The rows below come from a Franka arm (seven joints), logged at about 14 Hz.
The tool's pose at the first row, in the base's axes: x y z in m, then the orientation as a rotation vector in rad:
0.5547, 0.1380, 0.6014, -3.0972, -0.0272, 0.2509
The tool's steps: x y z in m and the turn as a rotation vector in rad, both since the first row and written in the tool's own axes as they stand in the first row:
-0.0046, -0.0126, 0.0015, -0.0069, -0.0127, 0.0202
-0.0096, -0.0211, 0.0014, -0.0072, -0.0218, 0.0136
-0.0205, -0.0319, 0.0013, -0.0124, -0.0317, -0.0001
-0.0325, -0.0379, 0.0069, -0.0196, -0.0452, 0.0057
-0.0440, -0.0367, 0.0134, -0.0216, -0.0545, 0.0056
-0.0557, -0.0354, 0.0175, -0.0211, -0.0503, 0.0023
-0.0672, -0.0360, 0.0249, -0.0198, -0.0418, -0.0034
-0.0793, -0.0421, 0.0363, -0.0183, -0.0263, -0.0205
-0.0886, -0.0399, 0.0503, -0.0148, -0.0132, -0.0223
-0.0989, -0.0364, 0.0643, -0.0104, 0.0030, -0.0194
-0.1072, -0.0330, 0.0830, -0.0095, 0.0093, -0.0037
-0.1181, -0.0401, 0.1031, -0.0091, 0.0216, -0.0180
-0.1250, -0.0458, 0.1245, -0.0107, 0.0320, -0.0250
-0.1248, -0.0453, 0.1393, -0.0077, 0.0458, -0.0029
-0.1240, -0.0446, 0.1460, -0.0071, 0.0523, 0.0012
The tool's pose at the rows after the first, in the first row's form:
0.5497, 0.1505, 0.6011, -3.1042, 0.0029, 0.2717
0.5447, 0.1589, 0.6023, -3.1028, -0.0076, 0.2857
0.5338, 0.1695, 0.6045, -3.1054, -0.0299, 0.3010
0.5210, 0.1754, 0.6012, -3.1111, -0.0222, 0.3228
0.5086, 0.1742, 0.5965, -3.1116, -0.0228, 0.3374
0.4964, 0.1728, 0.5943, -3.1115, -0.0278, 0.3307
0.4838, 0.1734, 0.5889, -3.1110, -0.0363, 0.3172
0.4700, 0.1797, 0.5798, -3.1100, -0.0623, 0.2923
0.4586, 0.1777, 0.5674, -3.1080, -0.0642, 0.2716
0.4462, 0.1745, 0.5551, -3.1059, -0.0586, 0.2463
0.4350, 0.1715, 0.5379, -3.1073, -0.0340, 0.2369
0.4209, 0.1790, 0.5201, -3.1068, -0.0558, 0.2173
0.4106, 0.1853, 0.5003, -3.1086, -0.0666, 0.2010
0.4084, 0.1853, 0.4856, -3.1091, -0.0315, 0.1801
0.4081, 0.1848, 0.4789, -3.1094, -0.0249, 0.1701

